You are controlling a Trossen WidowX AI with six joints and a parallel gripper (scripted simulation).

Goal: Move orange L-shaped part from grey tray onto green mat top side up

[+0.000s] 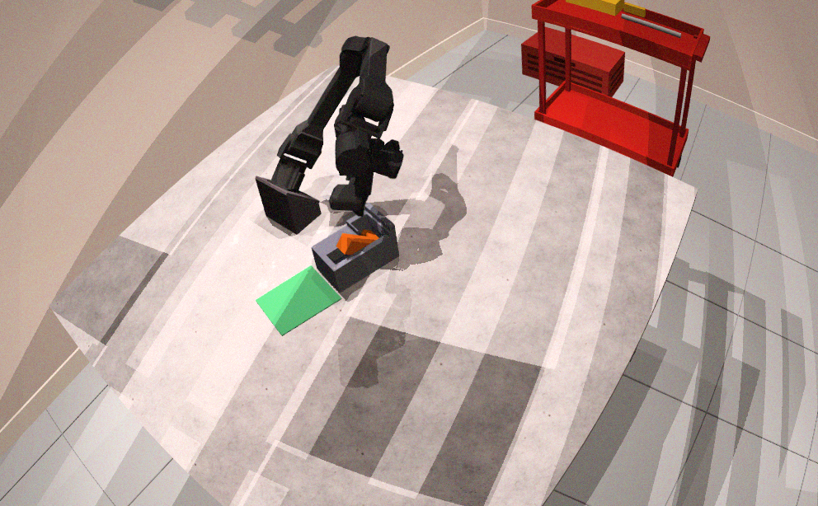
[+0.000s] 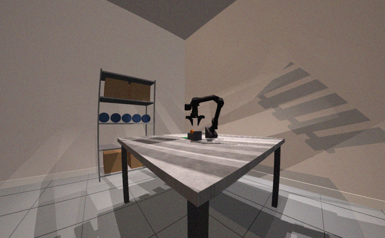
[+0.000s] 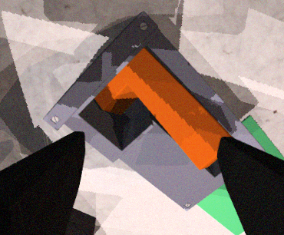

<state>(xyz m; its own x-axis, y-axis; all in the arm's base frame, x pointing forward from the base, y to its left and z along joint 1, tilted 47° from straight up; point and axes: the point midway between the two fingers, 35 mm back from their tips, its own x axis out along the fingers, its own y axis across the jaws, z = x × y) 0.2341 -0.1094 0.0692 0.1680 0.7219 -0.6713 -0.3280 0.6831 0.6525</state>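
The orange L-shaped part is 10 mm behind my gripper tip, 10 mm to the right of it and 100 mm below it. The rest, counted from my gripper tip: green mat 80 mm behind, 170 mm to the right, 160 mm below.
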